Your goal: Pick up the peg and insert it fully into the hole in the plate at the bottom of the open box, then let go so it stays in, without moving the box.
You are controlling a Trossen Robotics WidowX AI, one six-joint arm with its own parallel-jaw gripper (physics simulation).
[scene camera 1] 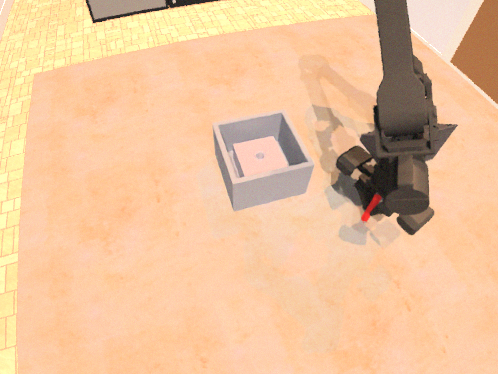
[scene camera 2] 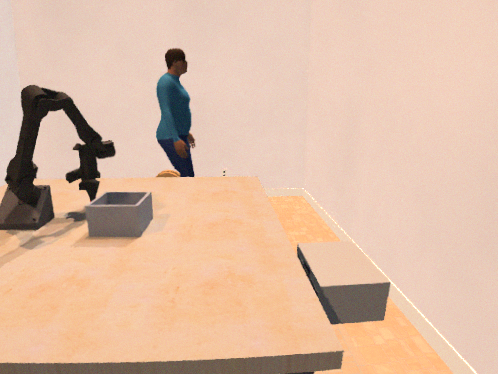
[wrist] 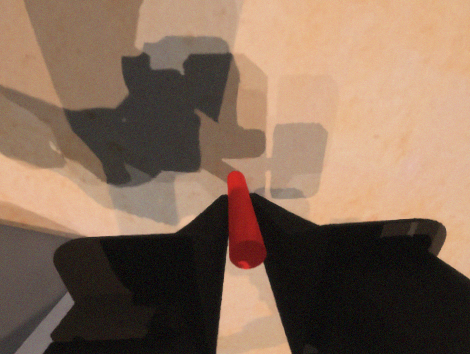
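Seen in the pictures: gripper, fingertip midpoint: [scene camera 1: 368, 211] [wrist: 238, 200]; arm's base, link origin: [scene camera 2: 30, 196].
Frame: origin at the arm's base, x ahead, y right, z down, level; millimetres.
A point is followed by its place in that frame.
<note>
The red peg [scene camera 1: 371, 208] {x 168, y -122, z 40 mm} [wrist: 242, 220] {x 156, y -114, z 23 mm} is upright between my fingertips, its lower end at or close to the table; I cannot tell if it touches. My gripper [scene camera 1: 377, 199] [scene camera 2: 91, 198] {x 165, y -119, z 59 mm} [wrist: 238, 200] {x 165, y -119, z 59 mm} points down and is shut on the peg, to the right of the box in scene camera 1. The grey open box [scene camera 1: 272, 190] {x 333, y -20, z 46 mm} [scene camera 2: 116, 222] {x 338, y 140, z 45 mm} stands upright on the table, and part of its wall [wrist: 25, 262] {x 252, y 18, z 62 mm} shows at the left of the wrist view. The pale pink plate [scene camera 1: 272, 146] {x 297, y 76, z 33 mm} lies in its bottom, with the round hole [scene camera 1: 260, 156] {x 326, y 68, z 46 mm} near its middle.
The box walls rise around the plate. The wooden table [scene camera 1: 125, 275] {x 643, y -85, z 91 mm} [scene camera 2: 200, 300] {x 612, y 478, z 91 mm} bears the box and the arm's base [scene camera 2: 30, 210] {x 19, y 42, z 37 mm}. A person [scene camera 2: 174, 110] stands beyond the table, and a grey block [scene camera 2: 350, 270] stands on the floor beyond the table's right edge in scene camera 2.
</note>
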